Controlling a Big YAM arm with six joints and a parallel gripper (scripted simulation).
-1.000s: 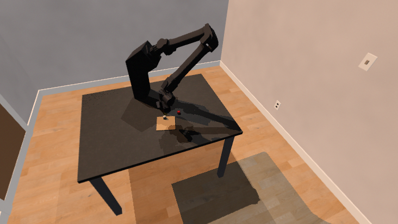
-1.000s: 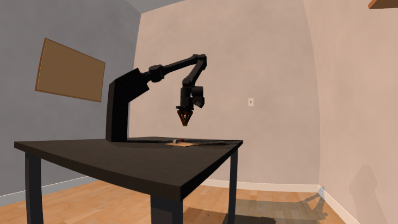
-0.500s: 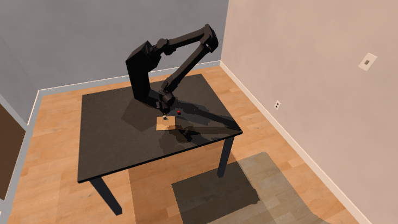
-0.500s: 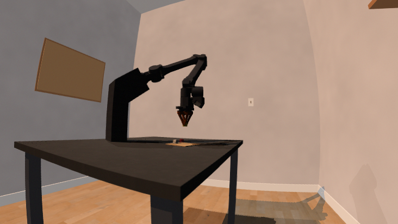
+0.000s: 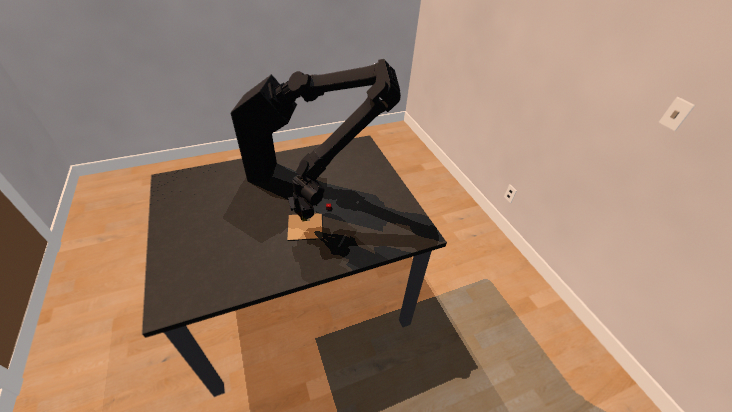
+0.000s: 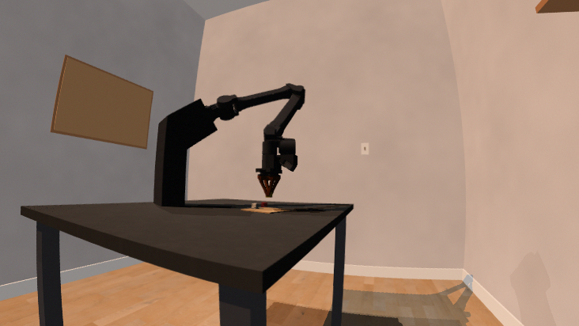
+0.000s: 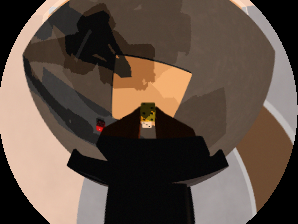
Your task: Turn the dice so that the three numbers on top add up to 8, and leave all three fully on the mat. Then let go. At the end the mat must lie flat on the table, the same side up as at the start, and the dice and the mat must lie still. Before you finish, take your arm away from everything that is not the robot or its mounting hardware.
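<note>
The tan mat lies 1 cm behind my hand and 6 cm below it. Also, from my hand: yellow die (right at my hand); red die (9 cm behind, 12 cm to the left, 5 cm below); white die (6 cm behind, 5 cm below).
</note>
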